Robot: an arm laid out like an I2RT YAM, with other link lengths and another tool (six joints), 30 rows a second.
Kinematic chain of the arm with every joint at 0, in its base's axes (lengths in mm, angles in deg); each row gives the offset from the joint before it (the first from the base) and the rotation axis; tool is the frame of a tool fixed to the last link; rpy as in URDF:
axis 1: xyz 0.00 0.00 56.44 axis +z
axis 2: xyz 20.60 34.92 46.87 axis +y
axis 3: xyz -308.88 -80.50 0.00 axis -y
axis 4: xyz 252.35 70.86 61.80 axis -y
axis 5: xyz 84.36 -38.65 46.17 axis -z
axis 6: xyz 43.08 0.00 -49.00 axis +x
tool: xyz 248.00 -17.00 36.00 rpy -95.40 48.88 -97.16
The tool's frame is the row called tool.
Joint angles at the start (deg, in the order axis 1, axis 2, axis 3, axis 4, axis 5, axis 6): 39.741 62.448 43.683 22.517 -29.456 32.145
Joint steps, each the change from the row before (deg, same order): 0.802 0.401 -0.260 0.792 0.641 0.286; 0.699 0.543 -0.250 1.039 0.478 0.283; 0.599 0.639 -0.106 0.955 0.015 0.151; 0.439 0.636 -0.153 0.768 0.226 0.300; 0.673 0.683 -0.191 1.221 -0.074 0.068; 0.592 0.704 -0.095 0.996 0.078 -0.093; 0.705 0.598 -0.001 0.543 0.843 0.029; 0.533 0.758 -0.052 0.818 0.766 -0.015; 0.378 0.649 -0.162 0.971 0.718 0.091; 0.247 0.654 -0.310 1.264 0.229 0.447
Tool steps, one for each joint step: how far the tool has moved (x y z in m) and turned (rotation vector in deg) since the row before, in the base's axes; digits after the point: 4 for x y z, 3 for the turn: -0.0013 0.0038 -0.0013 0.218 0.195 0.179; -0.0010 0.0040 -0.0008 0.285 0.101 0.240; -0.0022 0.0048 -0.0006 0.192 -0.015 0.594; 0.0000 0.0036 -0.0023 0.099 0.309 0.234; -0.0033 0.0054 -0.0003 0.253 -0.195 0.751; -0.0020 0.0048 -0.0007 0.110 -0.227 0.507; 0.0006 0.0036 -0.0016 0.021 0.117 -0.133; 0.0018 0.0033 -0.0018 0.047 0.025 -0.231; 0.0022 0.0021 -0.0012 0.186 0.016 -0.330; 0.0008 0.0023 -0.0013 0.372 0.225 0.055
